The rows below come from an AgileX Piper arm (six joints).
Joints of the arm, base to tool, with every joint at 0 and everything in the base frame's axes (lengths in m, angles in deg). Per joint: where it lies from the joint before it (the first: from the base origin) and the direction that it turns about. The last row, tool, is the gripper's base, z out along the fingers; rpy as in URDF.
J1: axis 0 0 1 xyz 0 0 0.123
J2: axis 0 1 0 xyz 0 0 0
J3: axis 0 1 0 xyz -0.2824 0 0.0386
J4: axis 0.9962 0 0.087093 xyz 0.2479 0 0.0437
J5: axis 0 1 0 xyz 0 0 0
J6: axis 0.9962 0 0.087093 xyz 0.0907 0 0.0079
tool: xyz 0 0 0 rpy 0 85 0
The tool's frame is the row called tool.
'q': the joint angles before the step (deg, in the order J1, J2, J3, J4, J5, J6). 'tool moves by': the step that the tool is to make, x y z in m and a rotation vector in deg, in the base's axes. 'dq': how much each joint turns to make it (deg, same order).
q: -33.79 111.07 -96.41 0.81 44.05 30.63
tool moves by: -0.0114 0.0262 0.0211 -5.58 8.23 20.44
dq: 1.45 -4.13 0.52 3.74 8.36 -23.08
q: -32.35 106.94 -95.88 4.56 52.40 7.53
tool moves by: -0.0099 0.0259 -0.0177 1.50 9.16 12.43
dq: 2.03 -1.66 4.95 1.55 6.23 -11.28
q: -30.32 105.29 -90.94 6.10 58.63 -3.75
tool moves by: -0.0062 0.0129 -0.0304 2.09 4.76 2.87
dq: 1.18 0.00 6.34 0.13 -1.00 -1.94
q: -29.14 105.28 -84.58 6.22 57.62 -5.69
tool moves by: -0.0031 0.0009 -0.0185 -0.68 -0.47 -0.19
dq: -0.01 0.00 4.39 -0.10 -5.13 -0.33
